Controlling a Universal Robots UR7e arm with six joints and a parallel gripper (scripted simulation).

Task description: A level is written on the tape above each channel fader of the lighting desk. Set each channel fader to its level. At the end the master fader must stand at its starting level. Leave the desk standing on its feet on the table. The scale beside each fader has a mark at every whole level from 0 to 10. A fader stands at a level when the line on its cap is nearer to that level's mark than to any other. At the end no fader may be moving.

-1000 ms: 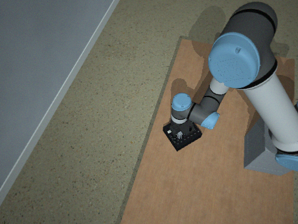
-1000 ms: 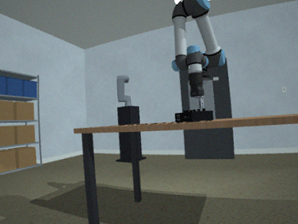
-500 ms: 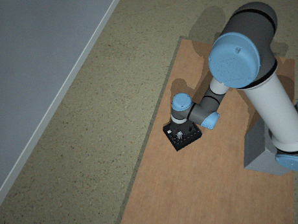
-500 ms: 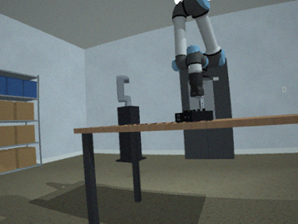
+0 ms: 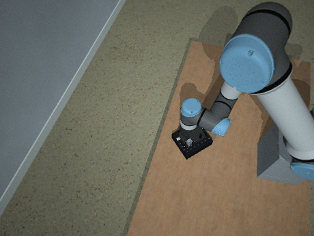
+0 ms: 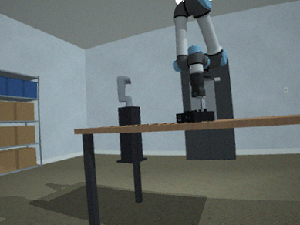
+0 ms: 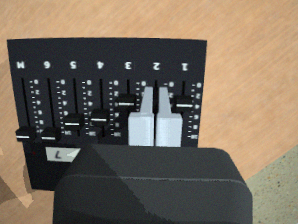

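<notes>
Now: hand 3 cm above the channel 1 cap, 2 cm to the right of it and 2 cm short of it. Round my hand: channel 5 cap (7 cm to the right, 3 cm below, 2 cm behind); then channel 3 cap (3 cm below, 2 cm to the right, 1 cm behind); then channel 4 cap (5 cm to the right, 3 cm below, 1 cm behind).
</notes>
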